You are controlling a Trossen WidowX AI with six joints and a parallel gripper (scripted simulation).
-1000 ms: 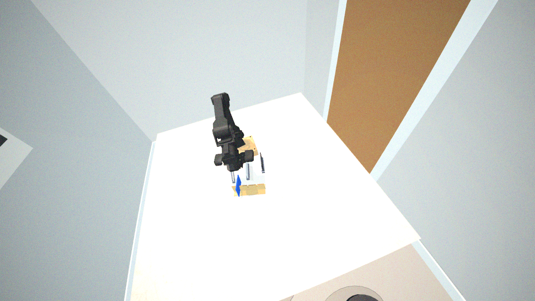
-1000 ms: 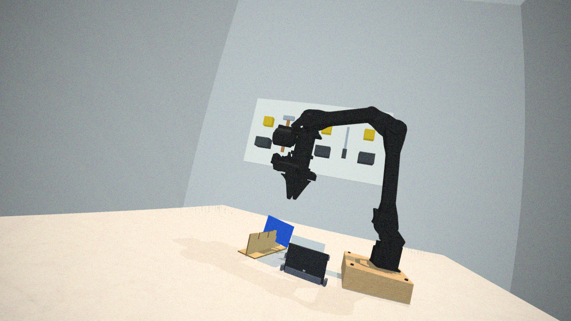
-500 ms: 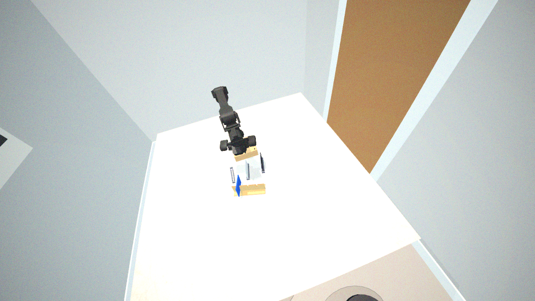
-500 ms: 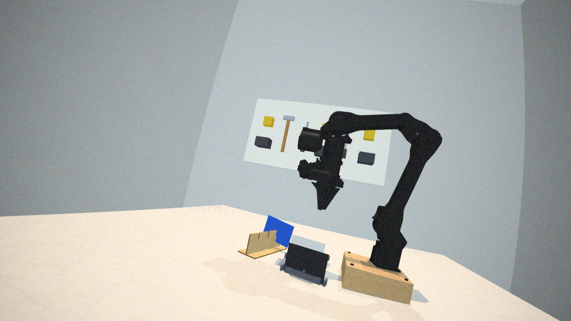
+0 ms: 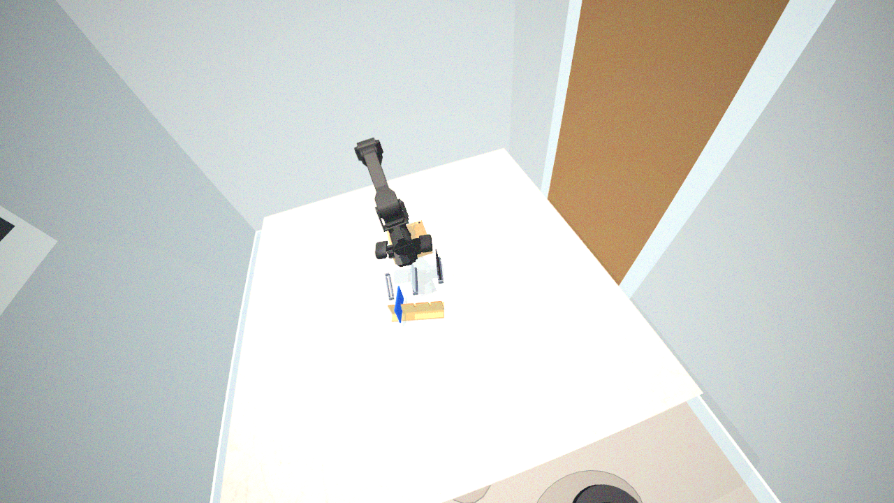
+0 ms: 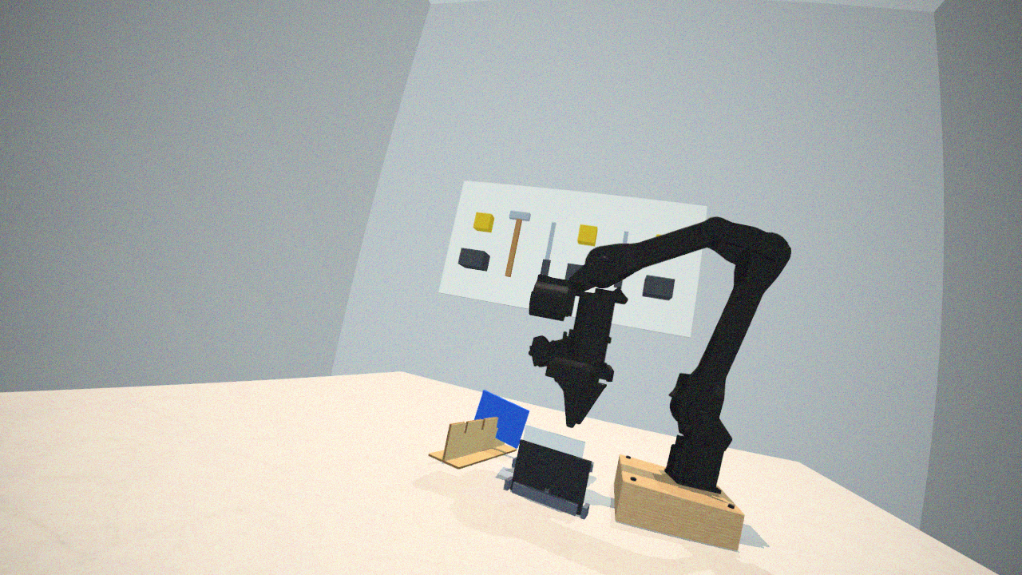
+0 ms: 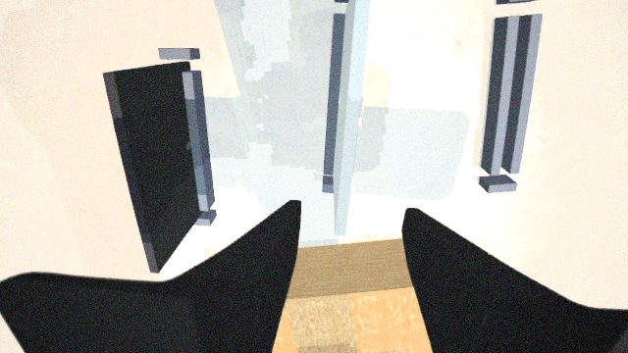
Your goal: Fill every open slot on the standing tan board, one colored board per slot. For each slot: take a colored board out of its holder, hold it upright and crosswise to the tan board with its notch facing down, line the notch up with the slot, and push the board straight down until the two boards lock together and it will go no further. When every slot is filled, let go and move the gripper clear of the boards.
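The tan board is 14 cm ahead of my gripper tip, 6 cm below it and 5 cm to the right of it. Also, from my gripper tip: blue board: 12 cm ahead, 9 cm to the right, 4 cm below; black board: 9 cm to the left, 6 cm below, 3 cm ahead.
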